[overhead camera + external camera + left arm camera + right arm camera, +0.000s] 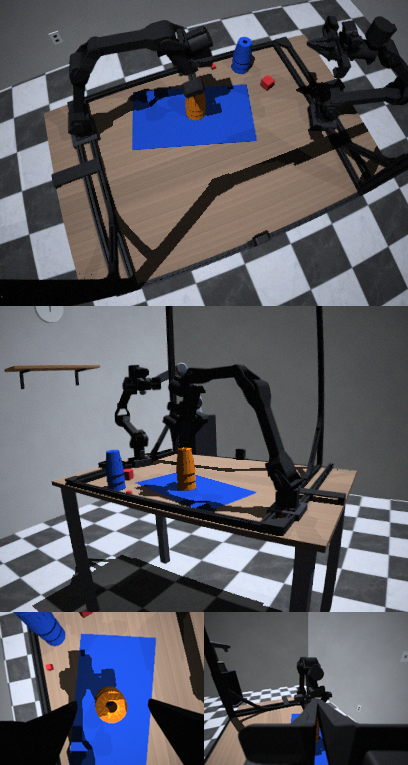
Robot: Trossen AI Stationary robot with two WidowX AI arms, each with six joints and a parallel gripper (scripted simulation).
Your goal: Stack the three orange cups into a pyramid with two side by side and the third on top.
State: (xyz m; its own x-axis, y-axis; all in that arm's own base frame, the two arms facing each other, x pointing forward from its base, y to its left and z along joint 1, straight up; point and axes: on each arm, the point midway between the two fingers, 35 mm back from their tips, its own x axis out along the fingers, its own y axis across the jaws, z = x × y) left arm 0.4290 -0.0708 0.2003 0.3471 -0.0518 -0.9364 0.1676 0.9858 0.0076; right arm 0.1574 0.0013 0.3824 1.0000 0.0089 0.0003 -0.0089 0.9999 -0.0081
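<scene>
Now: left hand 22 cm above the mat, 1 cm to the right of it and 1 cm past it. From my left hand the other things lie so: small red cube: 21 cm below, 21 cm ahead, 9 cm to the right.
</scene>
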